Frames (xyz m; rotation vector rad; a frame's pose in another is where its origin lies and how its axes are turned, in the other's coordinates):
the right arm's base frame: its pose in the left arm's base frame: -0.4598 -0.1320 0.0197 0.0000 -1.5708 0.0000
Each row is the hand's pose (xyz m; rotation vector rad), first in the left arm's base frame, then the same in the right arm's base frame.
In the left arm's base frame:
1: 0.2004 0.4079 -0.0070 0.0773 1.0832 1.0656
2: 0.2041 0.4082 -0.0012 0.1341 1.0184 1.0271
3: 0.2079 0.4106 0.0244 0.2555 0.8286 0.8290
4: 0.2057 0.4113 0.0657 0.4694 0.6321 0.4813
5: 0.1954 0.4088 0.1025 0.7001 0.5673 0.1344
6: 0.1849 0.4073 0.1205 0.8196 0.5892 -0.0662
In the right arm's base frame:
1: -0.0267 0.5399 -0.6602 1.0433 2.4480 0.9022
2: -0.0209 0.5402 -0.6639 1.0497 2.3988 0.8072
3: 0.0047 0.5426 -0.6677 0.9541 2.2722 0.5045
4: 0.0460 0.5433 -0.6655 0.8138 2.1299 0.0102
5: 0.0828 0.5408 -0.6552 0.7073 2.0571 -0.4795
6: 0.1008 0.5393 -0.6447 0.6398 2.0515 -0.7523

